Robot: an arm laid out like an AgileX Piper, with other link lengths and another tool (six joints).
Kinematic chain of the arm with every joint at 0, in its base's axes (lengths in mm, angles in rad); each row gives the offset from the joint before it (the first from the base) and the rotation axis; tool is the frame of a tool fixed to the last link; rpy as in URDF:
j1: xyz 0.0 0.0 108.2 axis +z
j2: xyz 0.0 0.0 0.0 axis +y
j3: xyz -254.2 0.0 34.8 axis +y
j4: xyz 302.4 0.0 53.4 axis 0.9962 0 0.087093
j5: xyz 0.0 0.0 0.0 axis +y
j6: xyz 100.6 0.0 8.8 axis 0.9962 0 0.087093
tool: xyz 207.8 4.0 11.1 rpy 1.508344 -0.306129 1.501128
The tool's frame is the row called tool.
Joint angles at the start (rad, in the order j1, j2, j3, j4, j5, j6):
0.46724, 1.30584, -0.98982, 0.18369, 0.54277, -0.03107
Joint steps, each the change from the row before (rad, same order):
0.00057, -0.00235, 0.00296, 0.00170, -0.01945, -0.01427
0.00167, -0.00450, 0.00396, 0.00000, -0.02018, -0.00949
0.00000, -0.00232, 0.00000, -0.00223, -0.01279, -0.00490
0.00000, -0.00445, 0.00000, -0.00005, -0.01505, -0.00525
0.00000, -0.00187, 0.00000, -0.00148, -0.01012, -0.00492
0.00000, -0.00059, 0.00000, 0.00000, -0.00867, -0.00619
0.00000, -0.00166, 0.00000, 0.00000, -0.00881, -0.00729
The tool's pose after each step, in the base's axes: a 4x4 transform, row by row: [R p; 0 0 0 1], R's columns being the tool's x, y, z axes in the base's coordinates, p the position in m. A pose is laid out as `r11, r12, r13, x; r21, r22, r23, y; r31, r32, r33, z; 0, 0, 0, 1`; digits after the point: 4 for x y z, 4 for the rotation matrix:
-0.1640, 0.7595, 0.6294, 0.4239; 0.9428, -0.0670, 0.3265, 0.2514; 0.2902, 0.6470, -0.7051, 0.1060; 0, 0, 0, 1
-0.1747, 0.7451, 0.6437, 0.4269; 0.9413, -0.0654, 0.3311, 0.2527; 0.2888, 0.6638, -0.6900, 0.1105; 0, 0, 0, 1
-0.1808, 0.7341, 0.6545, 0.4297; 0.9407, -0.0652, 0.3329, 0.2530; 0.2870, 0.6759, -0.6788, 0.1144; 0, 0, 0, 1
-0.1871, 0.7207, 0.6675, 0.4328; 0.9392, -0.0679, 0.3365, 0.2536; 0.2879, 0.6899, -0.6642, 0.1200; 0, 0, 0, 1
-0.1925, 0.7115, 0.6758, 0.4349; 0.9388, -0.0671, 0.3380, 0.2539; 0.2858, 0.6995, -0.6550, 0.1232; 0, 0, 0, 1
-0.1978, 0.7040, 0.6822, 0.4366; 0.9384, -0.0652, 0.3394, 0.2542; 0.2834, 0.7072, -0.6477, 0.1255; 0, 0, 0, 1
-0.2040, 0.6953, 0.6892, 0.4383; 0.9379, -0.0628, 0.3411, 0.2546; 0.2805, 0.7160, -0.6393, 0.1283; 0, 0, 0, 1

